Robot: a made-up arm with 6 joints. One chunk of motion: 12 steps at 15 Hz.
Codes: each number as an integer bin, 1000 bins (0 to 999) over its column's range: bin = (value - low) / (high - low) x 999, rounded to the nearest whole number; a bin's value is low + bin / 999 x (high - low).
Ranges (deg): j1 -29..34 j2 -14..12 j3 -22..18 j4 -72..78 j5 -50..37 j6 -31..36
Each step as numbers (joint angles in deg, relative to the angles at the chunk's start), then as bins.
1 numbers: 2.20 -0.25 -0.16 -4.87 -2.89 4.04
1 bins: 495 528 545 447 541 522
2 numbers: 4.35 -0.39 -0.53 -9.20 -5.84 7.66
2 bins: 529 523 536 418 507 576
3 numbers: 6.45 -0.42 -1.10 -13.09 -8.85 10.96
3 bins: 562 522 522 392 473 626
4 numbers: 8.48 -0.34 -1.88 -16.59 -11.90 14.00
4 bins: 594 525 502 369 437 671
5 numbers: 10.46 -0.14 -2.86 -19.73 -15.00 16.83
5 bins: 626 533 478 348 402 713
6 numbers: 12.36 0.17 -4.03 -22.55 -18.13 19.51
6 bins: 656 544 449 329 366 753
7 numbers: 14.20 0.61 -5.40 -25.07 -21.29 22.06
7 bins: 685 561 415 313 330 791
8 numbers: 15.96 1.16 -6.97 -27.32 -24.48 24.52
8 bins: 713 582 375 298 293 828
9 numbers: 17.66 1.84 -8.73 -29.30 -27.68 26.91
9 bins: 740 609 331 284 256 863
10 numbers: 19.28 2.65 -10.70 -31.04 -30.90 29.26
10 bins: 766 640 282 273 219 899
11 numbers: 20.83 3.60 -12.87 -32.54 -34.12 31.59
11 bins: 790 676 228 263 182 933
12 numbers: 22.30 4.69 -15.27 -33.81 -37.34 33.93
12 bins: 813 718 168 254 145 968
